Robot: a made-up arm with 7 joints. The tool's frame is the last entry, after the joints.
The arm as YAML. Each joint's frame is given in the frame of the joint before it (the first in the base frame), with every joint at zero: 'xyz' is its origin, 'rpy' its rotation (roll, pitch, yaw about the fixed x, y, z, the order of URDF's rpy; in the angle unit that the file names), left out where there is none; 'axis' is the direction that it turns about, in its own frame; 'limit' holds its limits. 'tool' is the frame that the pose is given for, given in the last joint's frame.
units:
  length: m
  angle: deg
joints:
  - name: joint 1
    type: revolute
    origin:
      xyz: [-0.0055, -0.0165, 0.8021]
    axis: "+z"
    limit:
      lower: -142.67
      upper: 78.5
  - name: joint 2
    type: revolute
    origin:
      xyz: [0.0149, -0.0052, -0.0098]
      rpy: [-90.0, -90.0, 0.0]
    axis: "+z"
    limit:
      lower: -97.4
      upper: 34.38
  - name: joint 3
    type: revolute
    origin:
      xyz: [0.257, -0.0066, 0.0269]
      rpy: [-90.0, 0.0, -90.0]
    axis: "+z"
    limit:
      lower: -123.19
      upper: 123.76
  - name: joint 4
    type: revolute
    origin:
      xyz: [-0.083, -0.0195, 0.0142]
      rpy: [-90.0, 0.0, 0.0]
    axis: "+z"
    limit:
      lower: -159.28
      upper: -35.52
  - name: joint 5
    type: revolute
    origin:
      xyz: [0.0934, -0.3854, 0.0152]
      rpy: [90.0, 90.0, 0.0]
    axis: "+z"
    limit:
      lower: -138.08
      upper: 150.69
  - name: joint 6
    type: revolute
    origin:
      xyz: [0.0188, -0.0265, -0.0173]
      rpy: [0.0, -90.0, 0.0]
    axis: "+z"
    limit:
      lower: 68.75
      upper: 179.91
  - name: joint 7
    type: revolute
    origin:
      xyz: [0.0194, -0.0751, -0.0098]
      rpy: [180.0, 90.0, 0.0]
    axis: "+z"
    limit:
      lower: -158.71
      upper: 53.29
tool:
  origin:
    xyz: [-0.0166, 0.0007, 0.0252]
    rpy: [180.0, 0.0, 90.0]
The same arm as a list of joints. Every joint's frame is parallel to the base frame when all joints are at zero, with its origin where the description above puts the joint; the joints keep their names.
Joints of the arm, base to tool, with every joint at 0 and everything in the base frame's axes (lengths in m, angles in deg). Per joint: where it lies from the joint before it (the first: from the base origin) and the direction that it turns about. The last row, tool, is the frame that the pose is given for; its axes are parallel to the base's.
joint 1: xyz -0.0055 -0.0165 0.8021 axis 0 0 1
joint 2: xyz 0.0149 -0.0052 -0.0098 axis 0 1 0
joint 3: xyz -0.0066 0.0269 0.2570 axis 0 0 1
joint 4: xyz 0.0830 0.0195 0.0142 axis 0 -1 0
joint 5: xyz -0.0934 -0.0152 0.3854 axis 0 0 1
joint 6: xyz 0.0265 0.0188 -0.0173 axis 0 -1 0
joint 7: xyz 0.0751 0.0098 0.0194 axis 0 0 -1
tool: xyz 0.0007 -0.0166 -0.0252
Joint limits (deg, base to tool): -142.67..78.50 -97.40..34.38 -123.19..123.76 -159.28..-35.52 -138.08..150.69 68.75..179.91 -158.71..53.29

